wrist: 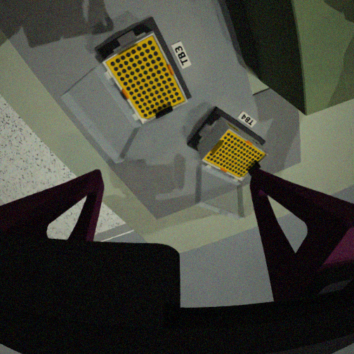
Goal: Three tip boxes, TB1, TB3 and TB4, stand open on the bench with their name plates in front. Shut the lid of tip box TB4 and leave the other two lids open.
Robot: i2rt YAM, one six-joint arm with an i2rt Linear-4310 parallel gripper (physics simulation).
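Note:
Tip box TB4 [235,154] stands right of centre, with a yellow perforated top in a dark base. Its clear lid [220,192] is open on the lower left side. Its name plate [247,118] lies on the far side. Tip box TB3 [145,77] stands at the upper left, its clear lid [100,112] open to the left, with its name plate [181,55] at its right. TB1 does not show. My gripper [176,177] is open and empty; its right fingertip overlaps the near right corner of TB4 in the view, and the height between them cannot be told.
A large green container [325,60] with a dark side wall stands at the upper right. Grey shadows fall across the bench around the boxes. The bench has a pale green border [45,120], with a speckled floor beyond it at the left.

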